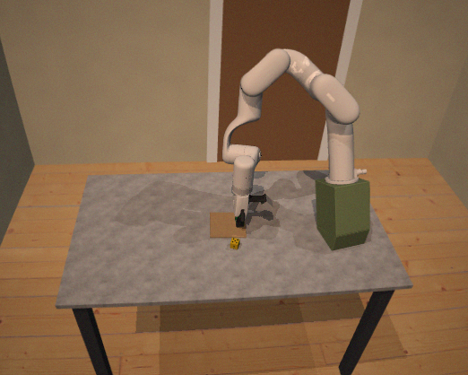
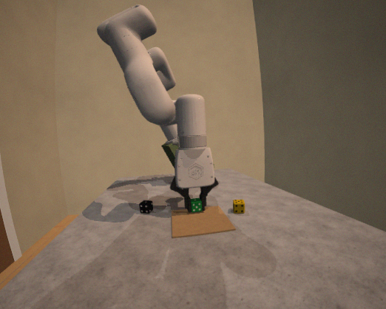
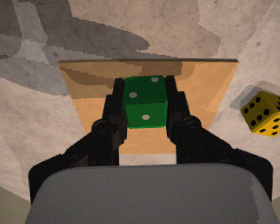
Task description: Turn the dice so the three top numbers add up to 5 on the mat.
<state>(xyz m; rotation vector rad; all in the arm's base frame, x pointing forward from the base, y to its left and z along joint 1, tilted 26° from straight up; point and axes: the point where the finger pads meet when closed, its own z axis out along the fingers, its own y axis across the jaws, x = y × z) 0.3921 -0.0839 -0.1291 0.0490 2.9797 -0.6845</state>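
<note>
My gripper is now 10 mm above the green die. Round my hand: tan mat 50 mm ahead, 30 mm below; yellow die 40 mm ahead, 110 mm to the left, 20 mm below; black die 50 mm behind, 140 mm to the right, 20 mm below.
</note>
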